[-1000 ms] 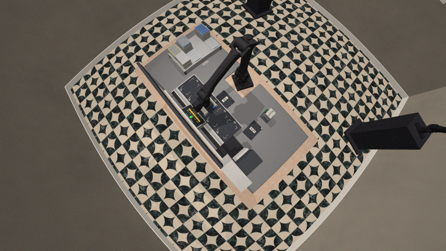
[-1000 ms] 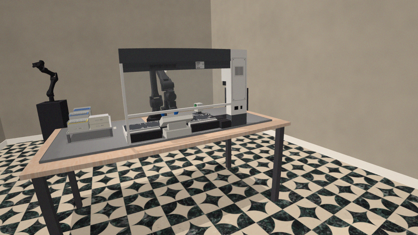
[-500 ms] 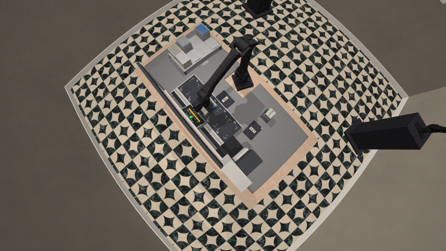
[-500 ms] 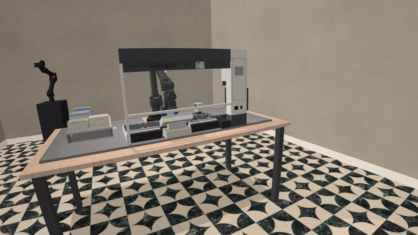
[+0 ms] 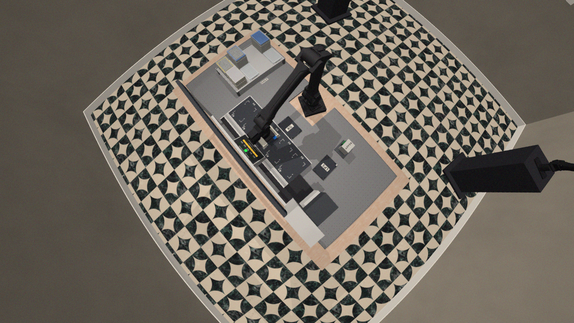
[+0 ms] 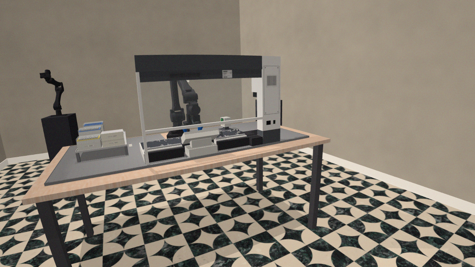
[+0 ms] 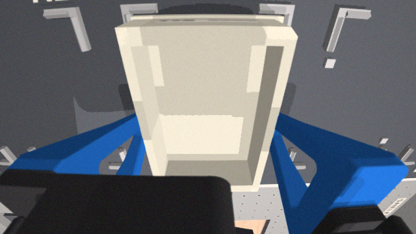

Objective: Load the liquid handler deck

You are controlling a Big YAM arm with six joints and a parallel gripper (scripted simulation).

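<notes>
My hand is 10 mm above the cream one-well reservoir. Round my hand: frame post: 280 mm to the right, 230 mm ahead, 160 mm above; then regrip nest RG: 170 mm behind, 70 mm below, 10 mm to the left; then dark lid park LP1: 370 mm to the left, 220 mm behind, 70 mm below.
</notes>
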